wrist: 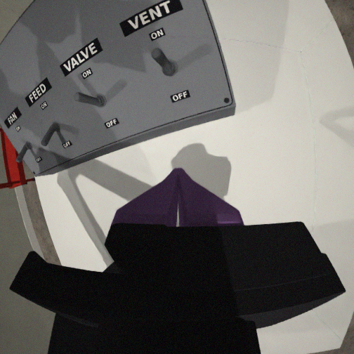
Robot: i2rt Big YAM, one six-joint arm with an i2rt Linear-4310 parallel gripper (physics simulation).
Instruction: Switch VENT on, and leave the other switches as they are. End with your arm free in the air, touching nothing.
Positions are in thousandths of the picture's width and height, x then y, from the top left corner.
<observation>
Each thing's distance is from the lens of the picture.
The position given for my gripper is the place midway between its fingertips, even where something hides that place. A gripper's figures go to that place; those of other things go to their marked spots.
my gripper (501, 493): 13 cm
grey switch panel (306, 162): 27 cm
</observation>
